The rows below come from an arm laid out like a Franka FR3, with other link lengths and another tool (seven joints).
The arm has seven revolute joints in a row. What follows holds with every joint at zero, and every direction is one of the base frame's.
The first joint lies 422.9 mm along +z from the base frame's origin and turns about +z.
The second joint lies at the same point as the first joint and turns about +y.
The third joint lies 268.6 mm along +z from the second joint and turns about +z.
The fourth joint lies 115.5 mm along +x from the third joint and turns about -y.
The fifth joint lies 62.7 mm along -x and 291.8 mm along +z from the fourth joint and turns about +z.
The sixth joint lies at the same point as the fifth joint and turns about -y.
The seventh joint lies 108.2 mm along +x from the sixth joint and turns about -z.
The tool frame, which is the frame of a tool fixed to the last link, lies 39 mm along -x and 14 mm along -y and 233.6 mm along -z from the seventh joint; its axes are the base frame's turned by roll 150.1, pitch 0 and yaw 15.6 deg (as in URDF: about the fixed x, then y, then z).
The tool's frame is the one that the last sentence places.
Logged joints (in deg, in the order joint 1, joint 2, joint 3, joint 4, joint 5, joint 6, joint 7), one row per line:
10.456 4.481 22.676 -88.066 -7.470 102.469 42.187
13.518 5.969 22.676 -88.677 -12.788 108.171 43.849
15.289 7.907 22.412 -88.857 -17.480 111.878 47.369
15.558 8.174 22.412 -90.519 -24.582 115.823 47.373
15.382 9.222 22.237 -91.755 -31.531 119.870 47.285
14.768 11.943 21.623 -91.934 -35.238 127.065 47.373
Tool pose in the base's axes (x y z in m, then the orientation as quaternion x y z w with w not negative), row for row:
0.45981 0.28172 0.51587 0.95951 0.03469 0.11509 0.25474
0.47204 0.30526 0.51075 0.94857 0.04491 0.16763 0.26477
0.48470 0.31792 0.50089 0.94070 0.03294 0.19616 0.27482
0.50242 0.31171 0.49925 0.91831 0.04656 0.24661 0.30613
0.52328 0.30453 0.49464 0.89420 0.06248 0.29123 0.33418
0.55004 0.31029 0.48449 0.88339 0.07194 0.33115 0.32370
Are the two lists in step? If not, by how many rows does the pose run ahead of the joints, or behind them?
They are in step.
